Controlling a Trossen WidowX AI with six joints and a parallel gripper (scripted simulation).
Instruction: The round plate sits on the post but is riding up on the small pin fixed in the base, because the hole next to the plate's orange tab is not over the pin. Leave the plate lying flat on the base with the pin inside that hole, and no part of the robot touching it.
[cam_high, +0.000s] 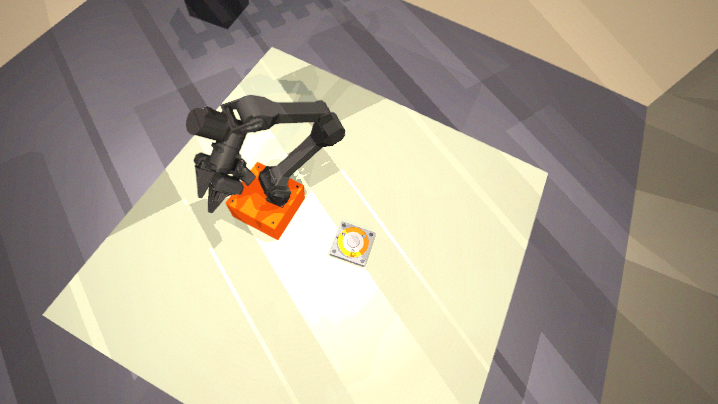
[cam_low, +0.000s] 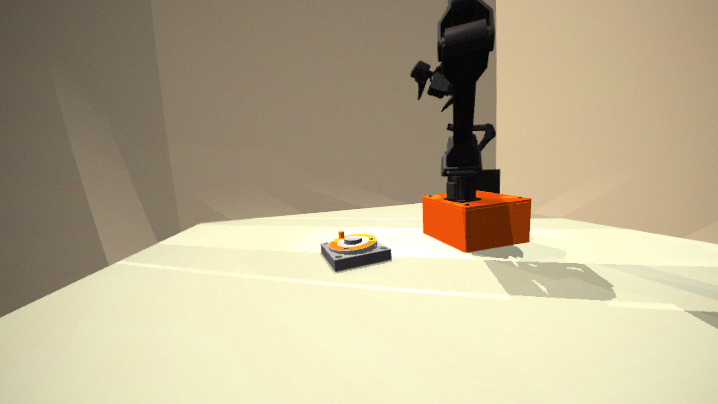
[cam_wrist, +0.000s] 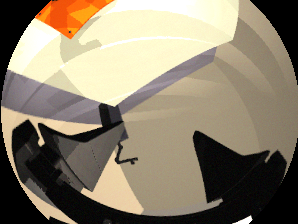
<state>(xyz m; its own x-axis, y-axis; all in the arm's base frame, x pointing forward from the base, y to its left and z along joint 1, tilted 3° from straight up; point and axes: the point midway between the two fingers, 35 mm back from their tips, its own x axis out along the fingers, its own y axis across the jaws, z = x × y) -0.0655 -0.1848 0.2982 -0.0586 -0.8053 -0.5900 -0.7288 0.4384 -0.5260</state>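
The round plate lies 360 mm below my gripper tip, 350 mm ahead of it and 160 mm to the left of it. Round my gripper tip: square base (370 mm below, 340 mm ahead, 180 mm to the left).
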